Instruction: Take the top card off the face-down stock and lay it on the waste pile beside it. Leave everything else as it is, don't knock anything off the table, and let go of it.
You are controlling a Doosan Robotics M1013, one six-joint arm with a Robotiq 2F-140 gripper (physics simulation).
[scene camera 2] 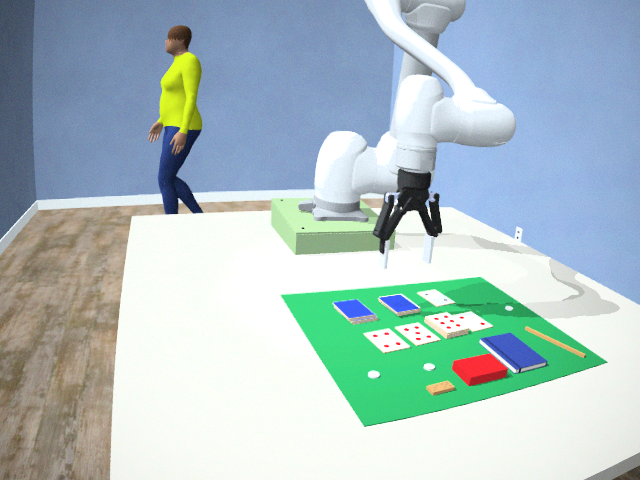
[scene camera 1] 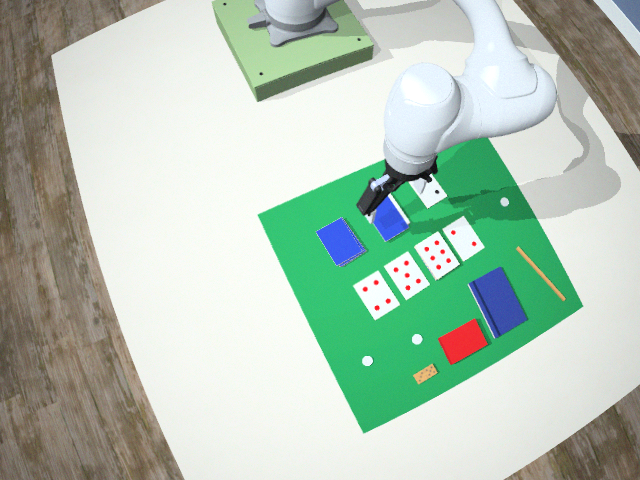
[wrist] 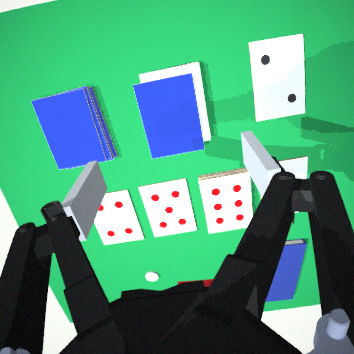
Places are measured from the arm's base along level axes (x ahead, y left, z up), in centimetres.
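Pixels of known places: gripper, fingertip midpoint: (scene camera 2: 405, 264) (scene camera 1: 393, 203) (wrist: 170, 160); arm's base at its link origin: (scene camera 2: 335, 212) (scene camera 1: 295, 15).
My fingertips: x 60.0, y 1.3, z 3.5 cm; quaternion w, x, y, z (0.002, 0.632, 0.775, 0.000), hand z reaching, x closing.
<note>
For each thing: its top centre in the pictures, then the offset to it from my fingertips. "spot": a spot on its surface instead.
- face-down stock at its top centre: (wrist: 69, 131) (scene camera 1: 338, 241) (scene camera 2: 353, 308) dx +0.9, dy -12.0, dz -10.0 cm
- blue-backed card at its top centre: (wrist: 170, 118) (scene camera 1: 386, 218) (scene camera 2: 398, 303) dx -0.6, dy -0.2, dz -10.0 cm
- waste pile at a spot on its surface: (wrist: 198, 71) spot: dx -5.7, dy +2.9, dz -10.3 cm
- two-spot black card at its top centre: (wrist: 278, 79) (scene camera 1: 426, 186) (scene camera 2: 436, 297) dx -5.0, dy +12.0, dz -11.2 cm
- blue notebook at its top centre: (wrist: 273, 276) (scene camera 2: 513, 349) (scene camera 1: 498, 301) dx +26.3, dy +16.8, dz -10.3 cm
- red box at its top centre: (scene camera 2: 481, 364) (scene camera 1: 464, 341) dx +31.2, dy +5.5, dz -9.5 cm
- domino at its top centre: (scene camera 2: 440, 386) (scene camera 1: 425, 373) dx +34.6, dy -4.7, dz -10.7 cm
- stick at its top centre: (scene camera 2: 554, 340) (scene camera 1: 541, 273) dx +24.5, dy +30.4, dz -10.8 cm
The face-down stock (scene camera 1: 340, 241) (scene camera 2: 354, 310) (wrist: 67, 127) is a blue-backed stack on the green mat, with slightly fanned edges along one side. Beside it, a blue-backed card (scene camera 1: 391, 222) (scene camera 2: 398, 303) (wrist: 170, 117) lies flat on the waste pile (wrist: 198, 71). The card is shifted a little, so white strips of the pile show along two sides in the wrist view. My gripper (scene camera 1: 396, 202) (scene camera 2: 405, 264) (wrist: 170, 160) is open and empty, its fingers wide apart. It hangs well above the mat and is not touching the cards.
A two-spot black card (scene camera 1: 428, 191) (scene camera 2: 435, 297) (wrist: 277, 80) lies beyond the waste pile. A row of red-spotted cards (scene camera 1: 406, 275) (scene camera 2: 417, 333) (wrist: 168, 207) lies in front. A blue notebook (scene camera 1: 500, 302) (scene camera 2: 514, 351), red box (scene camera 1: 462, 341) (scene camera 2: 479, 368), domino (scene camera 1: 425, 373) (scene camera 2: 440, 388) and stick (scene camera 1: 540, 273) (scene camera 2: 554, 342) lie farther forward.
</note>
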